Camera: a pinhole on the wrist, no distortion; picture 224 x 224 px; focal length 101.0 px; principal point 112.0 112.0 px. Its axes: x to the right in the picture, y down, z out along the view. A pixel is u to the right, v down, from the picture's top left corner.
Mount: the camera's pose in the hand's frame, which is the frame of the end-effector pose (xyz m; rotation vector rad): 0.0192 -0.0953 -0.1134 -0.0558 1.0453 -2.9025
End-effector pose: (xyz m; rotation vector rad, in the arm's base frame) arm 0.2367 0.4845 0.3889 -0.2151 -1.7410 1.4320
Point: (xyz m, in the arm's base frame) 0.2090 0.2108 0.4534
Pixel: 164.8 43.6
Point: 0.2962 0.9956 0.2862
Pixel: behind the camera
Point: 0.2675 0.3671 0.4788
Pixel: 157.6 52.5
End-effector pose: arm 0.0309 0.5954 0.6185 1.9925 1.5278 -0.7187
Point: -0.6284 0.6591 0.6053
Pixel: 145.0 185.7
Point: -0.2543 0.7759 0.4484
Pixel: 58.3 149.7
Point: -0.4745 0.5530 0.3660
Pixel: 115.5 126.0
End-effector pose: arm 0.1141 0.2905 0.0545 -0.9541 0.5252 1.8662
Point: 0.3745 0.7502 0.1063
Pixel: 92.4 120.8
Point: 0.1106 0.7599 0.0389
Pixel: 54.9 70.4
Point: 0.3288 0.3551 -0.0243
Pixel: 95.2 191.1
